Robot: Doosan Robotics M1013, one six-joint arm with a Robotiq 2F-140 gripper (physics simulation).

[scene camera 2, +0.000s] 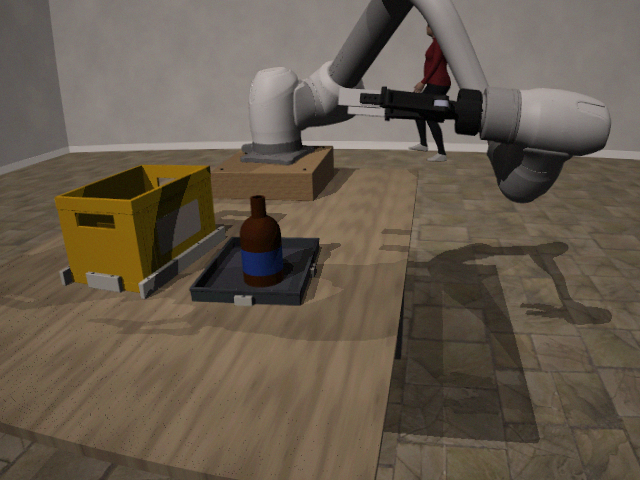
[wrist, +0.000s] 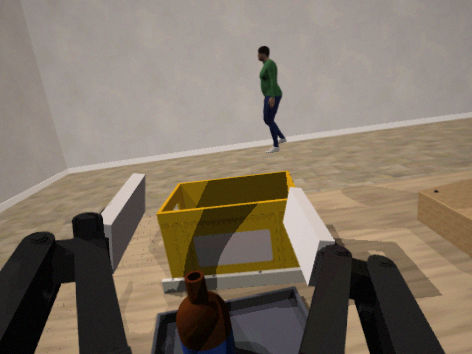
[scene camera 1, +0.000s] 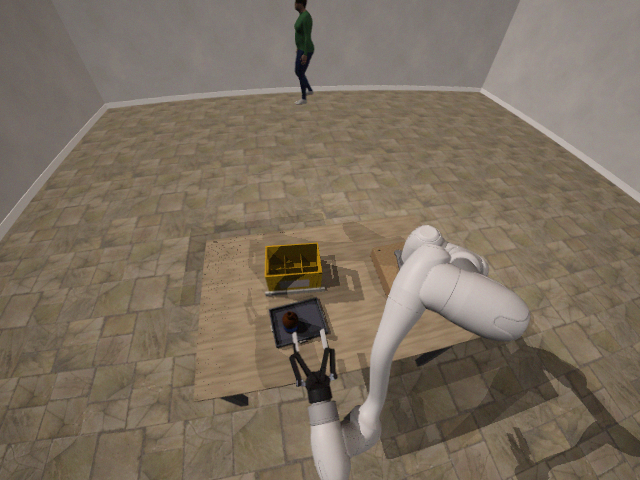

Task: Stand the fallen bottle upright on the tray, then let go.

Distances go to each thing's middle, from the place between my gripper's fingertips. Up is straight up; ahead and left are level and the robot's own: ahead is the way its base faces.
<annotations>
The brown bottle point(scene camera 2: 260, 236) is 90 mm ahead of my hand, 130 mm to the right of it and 230 mm below it. The rest, counted from my hand: pale rail point(scene camera 2: 163, 275): 80 mm ahead, 310 mm to the right, 300 mm below.
</annotations>
